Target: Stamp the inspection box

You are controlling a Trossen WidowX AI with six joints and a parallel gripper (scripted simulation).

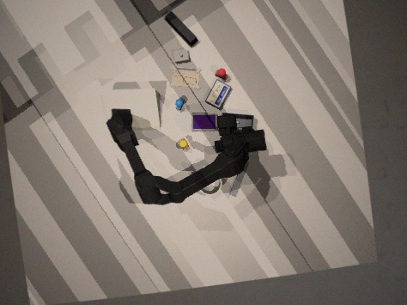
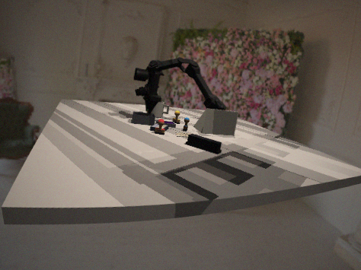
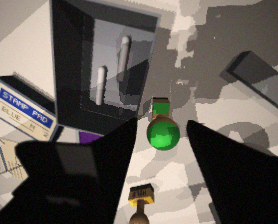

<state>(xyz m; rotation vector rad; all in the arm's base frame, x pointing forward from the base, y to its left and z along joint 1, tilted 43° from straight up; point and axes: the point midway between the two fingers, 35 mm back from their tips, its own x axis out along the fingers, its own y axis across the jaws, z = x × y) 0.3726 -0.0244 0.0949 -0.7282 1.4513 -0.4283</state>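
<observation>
Now: gripper tip 10 mm past the green-knobbed stamp and 20 mm above it. The rest, counted from my gripper tip: grey bar: 40 mm ahead, 130 mm to the right, 40 mm below; dark tray: 30 mm ahead, 60 mm to the left, 30 mm below; purple ink pad: 90 mm behind, 70 mm to the left, 40 mm below.
</observation>
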